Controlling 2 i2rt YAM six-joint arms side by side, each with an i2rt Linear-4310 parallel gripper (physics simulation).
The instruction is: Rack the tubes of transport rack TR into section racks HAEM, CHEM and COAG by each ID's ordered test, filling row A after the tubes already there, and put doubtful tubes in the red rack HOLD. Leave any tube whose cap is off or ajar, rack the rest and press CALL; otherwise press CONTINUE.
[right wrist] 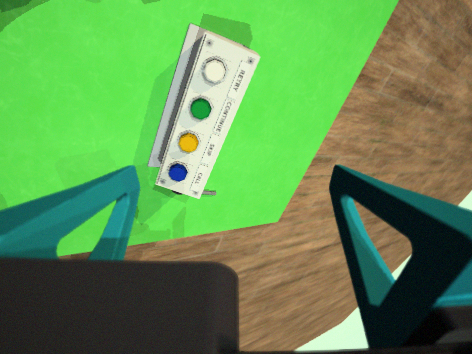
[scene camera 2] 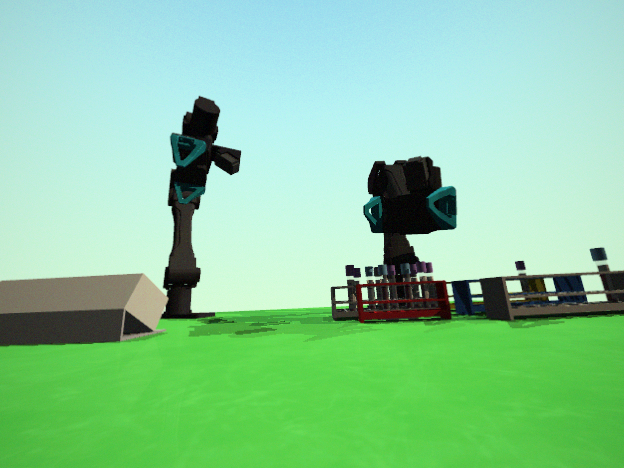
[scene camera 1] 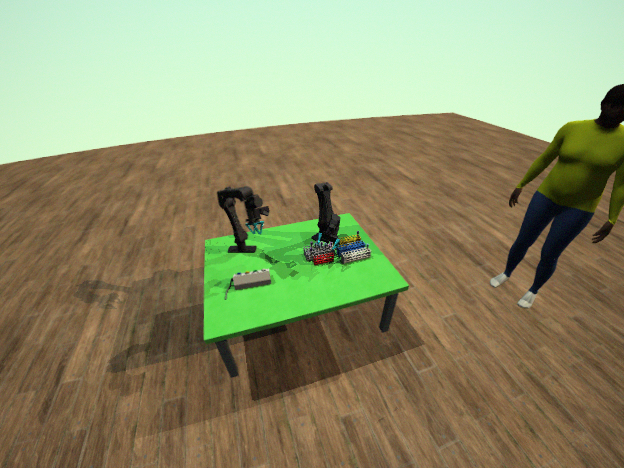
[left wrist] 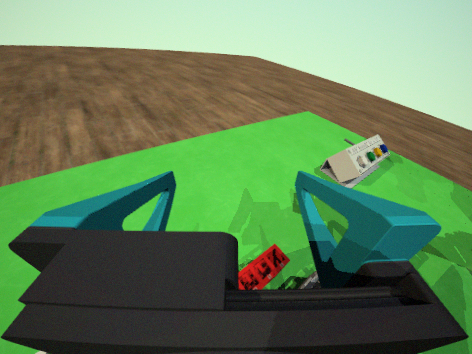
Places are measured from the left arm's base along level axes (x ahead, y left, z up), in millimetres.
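Where they show: left gripper, fingertip midpoint: (scene camera 2: 393, 206) (scene camera 1: 324, 247) (left wrist: 235, 177); right gripper, fingertip midpoint: (right wrist: 234, 176) (scene camera 2: 181, 186) (scene camera 1: 257, 234); right arm's base, link origin: (scene camera 2: 177, 317) (scene camera 1: 242, 249).
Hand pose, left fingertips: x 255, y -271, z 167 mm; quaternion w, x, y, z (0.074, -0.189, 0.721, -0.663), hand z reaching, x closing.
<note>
After its pixels a point has its place.
The grey transport rack (scene camera 1: 308, 253) (scene camera 2: 333, 302) holds several upright tubes with purple and blue caps; cap seating is too small to tell. The red rack (scene camera 1: 323, 258) {x 215, y -237, z 31 mm} (scene camera 2: 403, 316) {x 227, y -248, z 7 mm} (left wrist: 262, 269) {x 197, y -277, z 30 mm} stands in front of it. Yellow (scene camera 1: 349, 239) {x 233, y 19, z 57 mm}, blue (scene camera 1: 351, 247) {x 299, y -44, z 56 mm} and whitish (scene camera 1: 355, 255) {x 352, y -67, z 30 mm} (scene camera 2: 496, 298) {x 311, y -151, z 27 mm} racks stand to its right; their labels are unreadable. My left gripper (scene camera 1: 328, 240) {x 255, y -271, z 167 mm} (scene camera 2: 409, 211) {x 255, y -271, z 167 mm} (left wrist: 235, 177) {x 255, y -271, z 167 mm} is open and empty above the transport rack area. My right gripper (scene camera 1: 255, 229) {x -39, y -552, z 273 mm} (scene camera 2: 187, 173) (right wrist: 234, 176) {x -39, y -552, z 273 mm} is open and empty, high above the table.
A button box (scene camera 1: 252, 279) {x 47, y -690, z 53 mm} (scene camera 2: 65, 297) {x 54, y -678, z 55 mm} (left wrist: 345, 165) {x 73, y -579, z 50 mm} (right wrist: 196, 126) {x 0, y -663, z 63 mm} stands at the table's left in scene camera 1. In the right wrist view its buttons are white RETRY, green CONTINUE, yellow SKIP and blue CALL. A person (scene camera 1: 579, 166) stands beyond the table's right side.
</note>
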